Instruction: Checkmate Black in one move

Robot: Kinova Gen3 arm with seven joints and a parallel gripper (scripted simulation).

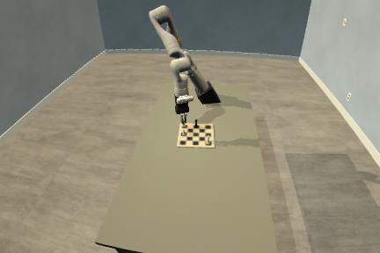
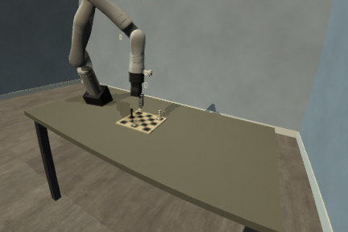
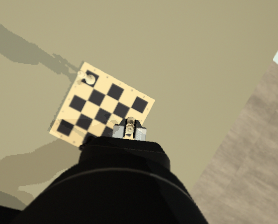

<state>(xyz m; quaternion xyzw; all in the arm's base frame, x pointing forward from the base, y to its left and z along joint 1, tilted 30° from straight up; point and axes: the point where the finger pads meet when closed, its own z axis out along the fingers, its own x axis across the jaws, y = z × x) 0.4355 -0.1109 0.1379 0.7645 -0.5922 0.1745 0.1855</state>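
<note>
The black chess piece is 10 cm behind my hand, 8 cm to the left of it and 11 cm below it. Round my hand: chessboard: 3 cm behind, 8 cm to the left, 14 cm below.
</note>
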